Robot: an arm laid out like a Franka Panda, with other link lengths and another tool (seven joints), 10 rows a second.
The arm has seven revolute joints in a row. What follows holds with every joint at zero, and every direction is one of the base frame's. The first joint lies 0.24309 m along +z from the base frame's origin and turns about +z. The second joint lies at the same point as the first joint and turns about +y. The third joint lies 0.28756 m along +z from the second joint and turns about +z. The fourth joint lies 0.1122 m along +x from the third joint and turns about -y. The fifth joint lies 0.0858 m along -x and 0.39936 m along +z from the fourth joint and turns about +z. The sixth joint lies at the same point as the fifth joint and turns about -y. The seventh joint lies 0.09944 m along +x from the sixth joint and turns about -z. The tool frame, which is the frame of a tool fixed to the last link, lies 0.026 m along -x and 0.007 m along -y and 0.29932 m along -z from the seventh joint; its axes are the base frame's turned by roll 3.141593, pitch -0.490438 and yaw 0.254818 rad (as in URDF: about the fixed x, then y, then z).
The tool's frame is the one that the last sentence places.
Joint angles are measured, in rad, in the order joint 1, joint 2, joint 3, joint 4, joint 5, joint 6, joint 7. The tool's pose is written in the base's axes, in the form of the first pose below.
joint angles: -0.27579, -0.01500, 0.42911, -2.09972, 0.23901, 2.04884, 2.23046
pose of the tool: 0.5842 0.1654 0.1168 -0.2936 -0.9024 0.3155 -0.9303 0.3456 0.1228
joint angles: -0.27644, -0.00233, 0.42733, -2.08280, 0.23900, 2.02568, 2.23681
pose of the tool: 0.5831 0.1657 0.1165 -0.2909 -0.9028 0.3168 -0.9264 0.3485 0.1425
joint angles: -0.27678, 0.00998, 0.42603, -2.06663, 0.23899, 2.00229, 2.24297
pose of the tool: 0.5814 0.1663 0.1160 -0.2871 -0.9034 0.3185 -0.9224 0.3504 0.1626
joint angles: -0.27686, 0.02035, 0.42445, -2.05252, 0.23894, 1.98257, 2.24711
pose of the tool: 0.5802 0.1666 0.1159 -0.2833 -0.9042 0.3196 -0.9191 0.3512 0.1788
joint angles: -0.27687, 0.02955, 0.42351, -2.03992, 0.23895, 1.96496, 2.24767
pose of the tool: 0.5790 0.1672 0.1159 -0.2770 -0.9060 0.3201 -0.9173 0.3485 0.1926
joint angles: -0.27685, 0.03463, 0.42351, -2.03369, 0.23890, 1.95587, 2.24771
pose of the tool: 0.5781 0.1678 0.1156 -0.2728 -0.9072 0.3203 -0.9165 0.3463 0.2003
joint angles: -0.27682, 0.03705, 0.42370, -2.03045, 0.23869, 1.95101, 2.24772
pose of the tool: 0.5775 0.1681 0.1155 -0.2703 -0.9078 0.3207 -0.9162 0.3449 0.2041
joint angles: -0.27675, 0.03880, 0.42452, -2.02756, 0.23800, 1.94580, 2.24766
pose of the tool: 0.5767 0.1687 0.1156 -0.2669 -0.9085 0.3215 -0.9162 0.3427 0.2076
